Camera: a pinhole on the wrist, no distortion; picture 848 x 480 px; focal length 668.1 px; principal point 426.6 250.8 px. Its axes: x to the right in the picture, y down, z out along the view. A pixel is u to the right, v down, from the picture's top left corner.
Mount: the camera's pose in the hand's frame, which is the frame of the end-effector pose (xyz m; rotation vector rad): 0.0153 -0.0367 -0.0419 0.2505 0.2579 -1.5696
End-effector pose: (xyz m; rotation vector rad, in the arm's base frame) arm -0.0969 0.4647 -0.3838 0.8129 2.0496 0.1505
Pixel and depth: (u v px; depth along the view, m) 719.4 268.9 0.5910
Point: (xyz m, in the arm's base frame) 0.0037 0.0322 -0.8474
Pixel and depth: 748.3 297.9 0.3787
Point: -0.0709 0.1820 -0.6956
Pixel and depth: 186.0 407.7 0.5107
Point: 0.2295 0.4306 -0.7867
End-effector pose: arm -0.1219 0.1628 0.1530 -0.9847 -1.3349 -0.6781
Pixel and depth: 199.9 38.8 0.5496
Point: -0.4284 0.6027 -0.0170
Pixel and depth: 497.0 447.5 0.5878
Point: -0.5748 0.4925 0.3707
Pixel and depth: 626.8 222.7 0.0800
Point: -0.2063 0.1488 0.1797
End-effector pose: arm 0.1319 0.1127 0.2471 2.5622 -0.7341 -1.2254
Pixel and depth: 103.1 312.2 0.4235
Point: -0.1735 0.0743 -0.0519
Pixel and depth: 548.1 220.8 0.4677
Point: -0.0691 0.3526 -0.0892
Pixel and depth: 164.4 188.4 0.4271
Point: -0.1971 0.1457 -0.0075
